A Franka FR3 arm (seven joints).
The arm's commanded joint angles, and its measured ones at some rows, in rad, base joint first. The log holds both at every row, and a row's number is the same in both.
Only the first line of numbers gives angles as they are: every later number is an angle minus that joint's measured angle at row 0.
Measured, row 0:
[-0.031, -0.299, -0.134, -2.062, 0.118, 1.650, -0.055]
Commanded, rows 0 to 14:
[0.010, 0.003, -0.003, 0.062, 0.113, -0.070, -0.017]
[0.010, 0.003, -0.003, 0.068, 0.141, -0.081, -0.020]
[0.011, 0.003, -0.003, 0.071, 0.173, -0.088, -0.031]
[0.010, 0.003, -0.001, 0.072, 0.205, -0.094, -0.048]
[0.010, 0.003, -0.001, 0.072, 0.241, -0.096, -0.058]
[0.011, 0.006, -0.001, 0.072, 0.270, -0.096, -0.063]
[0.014, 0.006, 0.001, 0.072, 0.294, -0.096, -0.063]
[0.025, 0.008, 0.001, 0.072, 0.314, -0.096, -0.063]
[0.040, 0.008, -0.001, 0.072, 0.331, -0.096, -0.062]
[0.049, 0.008, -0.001, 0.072, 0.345, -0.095, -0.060]
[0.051, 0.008, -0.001, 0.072, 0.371, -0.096, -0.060]
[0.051, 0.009, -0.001, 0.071, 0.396, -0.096, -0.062]
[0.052, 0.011, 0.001, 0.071, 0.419, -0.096, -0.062]
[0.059, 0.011, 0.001, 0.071, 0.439, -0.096, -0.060]
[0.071, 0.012, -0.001, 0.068, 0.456, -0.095, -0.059]
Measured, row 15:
[0.052, 0.001, 0.007, 0.055, 0.393, -0.076, -0.051]
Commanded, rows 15 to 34:
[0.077, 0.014, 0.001, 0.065, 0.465, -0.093, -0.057]
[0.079, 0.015, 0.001, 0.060, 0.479, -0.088, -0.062]
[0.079, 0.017, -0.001, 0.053, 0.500, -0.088, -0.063]
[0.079, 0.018, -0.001, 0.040, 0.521, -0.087, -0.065]
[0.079, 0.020, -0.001, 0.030, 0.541, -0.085, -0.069]
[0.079, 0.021, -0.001, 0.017, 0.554, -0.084, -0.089]
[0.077, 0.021, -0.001, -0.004, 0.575, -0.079, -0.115]
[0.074, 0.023, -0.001, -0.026, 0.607, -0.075, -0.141]
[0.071, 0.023, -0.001, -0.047, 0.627, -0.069, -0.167]
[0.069, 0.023, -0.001, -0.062, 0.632, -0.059, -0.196]
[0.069, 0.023, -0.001, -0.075, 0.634, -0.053, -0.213]
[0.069, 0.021, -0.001, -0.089, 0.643, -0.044, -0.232]
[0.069, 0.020, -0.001, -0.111, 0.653, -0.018, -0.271]
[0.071, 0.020, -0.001, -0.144, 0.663, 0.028, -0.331]
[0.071, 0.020, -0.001, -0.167, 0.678, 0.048, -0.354]
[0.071, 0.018, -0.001, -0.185, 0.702, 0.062, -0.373]
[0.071, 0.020, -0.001, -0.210, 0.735, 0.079, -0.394]
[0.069, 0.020, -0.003, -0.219, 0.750, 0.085, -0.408]
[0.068, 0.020, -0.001, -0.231, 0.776, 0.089, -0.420]
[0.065, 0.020, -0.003, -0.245, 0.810, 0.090, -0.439]
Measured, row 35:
[0.075, 0.038, -0.003, -0.190, 0.724, 0.063, -0.380]
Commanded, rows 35 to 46:
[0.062, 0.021, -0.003, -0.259, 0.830, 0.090, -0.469]
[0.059, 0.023, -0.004, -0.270, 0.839, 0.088, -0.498]
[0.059, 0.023, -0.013, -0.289, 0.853, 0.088, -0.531]
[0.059, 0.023, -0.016, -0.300, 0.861, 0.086, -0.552]
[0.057, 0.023, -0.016, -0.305, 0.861, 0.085, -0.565]
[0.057, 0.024, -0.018, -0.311, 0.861, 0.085, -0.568]
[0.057, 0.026, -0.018, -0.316, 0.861, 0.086, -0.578]
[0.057, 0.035, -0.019, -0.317, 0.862, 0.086, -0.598]
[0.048, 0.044, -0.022, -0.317, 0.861, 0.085, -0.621]
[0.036, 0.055, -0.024, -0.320, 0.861, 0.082, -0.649]
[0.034, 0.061, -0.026, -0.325, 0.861, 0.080, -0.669]
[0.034, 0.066, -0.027, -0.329, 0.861, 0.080, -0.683]
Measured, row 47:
[0.057, 0.049, -0.029, -0.302, 0.833, 0.080, -0.607]
